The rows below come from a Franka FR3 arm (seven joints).
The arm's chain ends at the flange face. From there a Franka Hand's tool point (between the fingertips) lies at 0.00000 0.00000 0.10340 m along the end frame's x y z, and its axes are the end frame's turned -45 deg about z.
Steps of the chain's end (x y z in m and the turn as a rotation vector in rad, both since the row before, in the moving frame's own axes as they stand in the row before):
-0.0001, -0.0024, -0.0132, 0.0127, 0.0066, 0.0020
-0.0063, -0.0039, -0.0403, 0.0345, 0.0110, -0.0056
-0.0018, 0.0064, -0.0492, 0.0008, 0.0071, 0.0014
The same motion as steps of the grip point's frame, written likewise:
0.0030, -0.0022, -0.0132, 0.0043, 0.0136, 0.0020
0.0016, -0.0089, -0.0404, 0.0166, 0.0322, -0.0056
-0.0052, 0.0037, -0.0492, -0.0045, 0.0056, 0.0014

